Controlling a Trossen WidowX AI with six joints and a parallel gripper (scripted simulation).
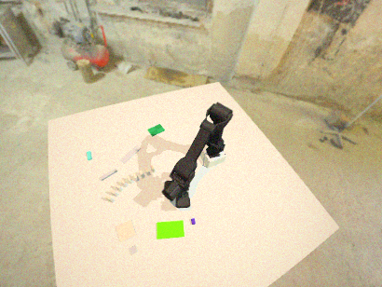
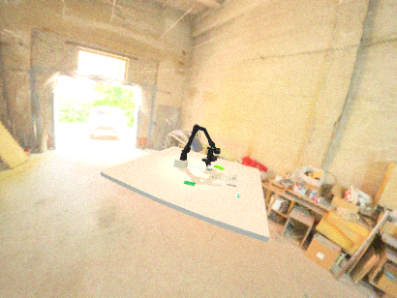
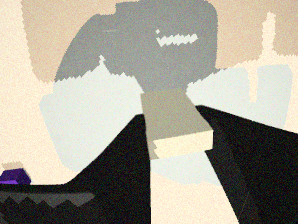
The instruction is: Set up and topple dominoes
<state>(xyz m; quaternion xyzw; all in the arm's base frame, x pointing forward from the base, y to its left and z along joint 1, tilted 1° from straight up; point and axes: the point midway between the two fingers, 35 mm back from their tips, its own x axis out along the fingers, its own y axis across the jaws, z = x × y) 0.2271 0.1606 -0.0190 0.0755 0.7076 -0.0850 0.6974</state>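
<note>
Right now my gripper tip is 14 cm to the right of the small purple cube, 2 cm past it and 2 cm above it. Also, from my gripper tip: beige tile 28 cm ahead, 10 cm to the left, 2 cm below; small grey square 27 cm ahead, 18 cm to the left, 2 cm below; bright green slab 15 cm to the left, 9 cm ahead, 2 cm below.
</note>
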